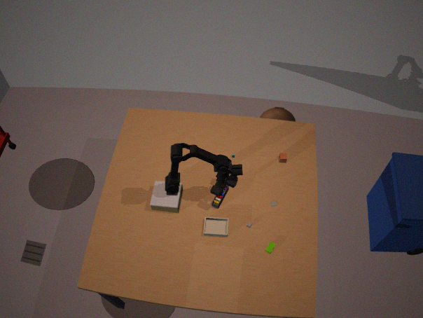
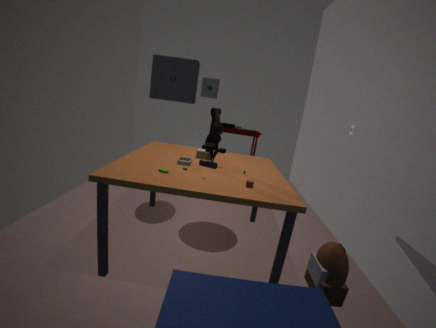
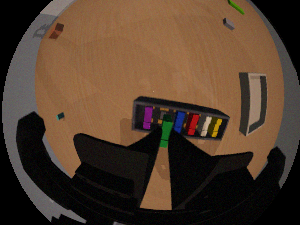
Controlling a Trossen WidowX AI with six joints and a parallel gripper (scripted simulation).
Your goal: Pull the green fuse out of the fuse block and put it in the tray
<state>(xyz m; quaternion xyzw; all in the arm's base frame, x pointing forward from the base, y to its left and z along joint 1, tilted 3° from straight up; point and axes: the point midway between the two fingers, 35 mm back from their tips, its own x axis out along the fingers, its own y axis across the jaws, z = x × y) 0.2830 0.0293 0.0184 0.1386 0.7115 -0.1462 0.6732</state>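
My gripper tip is 22 cm to the left of the tray, 6 cm above it and 2 cm past it. Round my gripper tip: orange cube 37 cm ahead, 25 cm to the left, 5 cm below; green fuse 1 cm below.
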